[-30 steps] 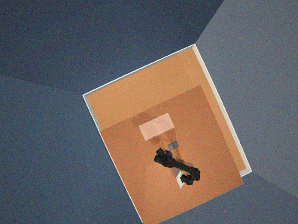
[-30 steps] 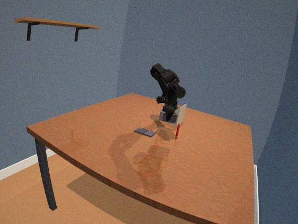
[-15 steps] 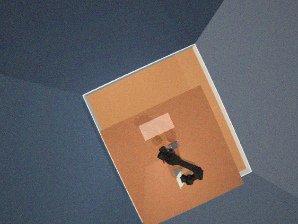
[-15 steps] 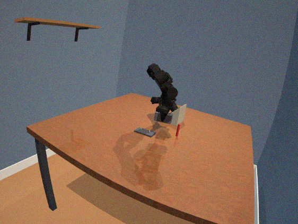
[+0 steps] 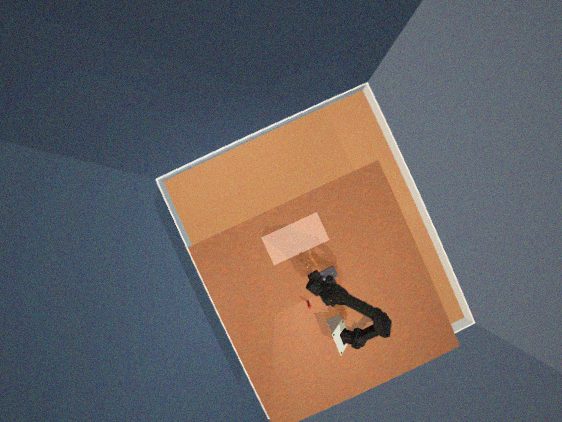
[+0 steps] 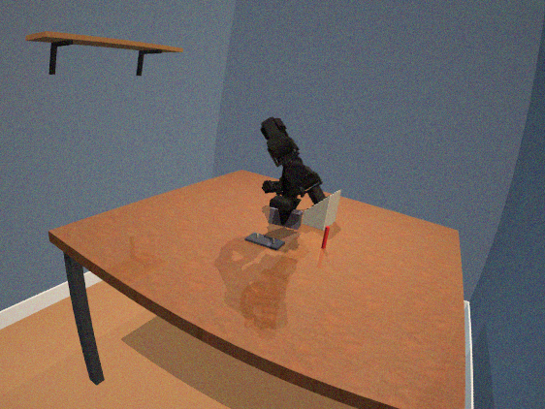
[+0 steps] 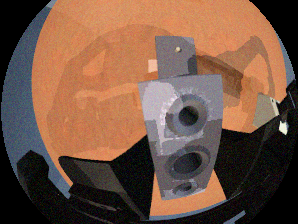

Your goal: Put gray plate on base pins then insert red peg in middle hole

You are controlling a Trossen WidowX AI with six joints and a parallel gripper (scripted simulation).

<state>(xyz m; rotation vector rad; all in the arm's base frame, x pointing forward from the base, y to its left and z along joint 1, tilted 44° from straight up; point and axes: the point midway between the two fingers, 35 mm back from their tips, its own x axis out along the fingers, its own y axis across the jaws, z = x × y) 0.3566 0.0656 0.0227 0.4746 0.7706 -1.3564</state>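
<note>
Right now the gray base is 9 cm below my gripper tip, 7 cm to the right of it and 2 cm behind it. Also, from my gripper tip: red peg (13 cm behind, 10 cm to the left, 6 cm below); then gray plate (3 cm above).
</note>
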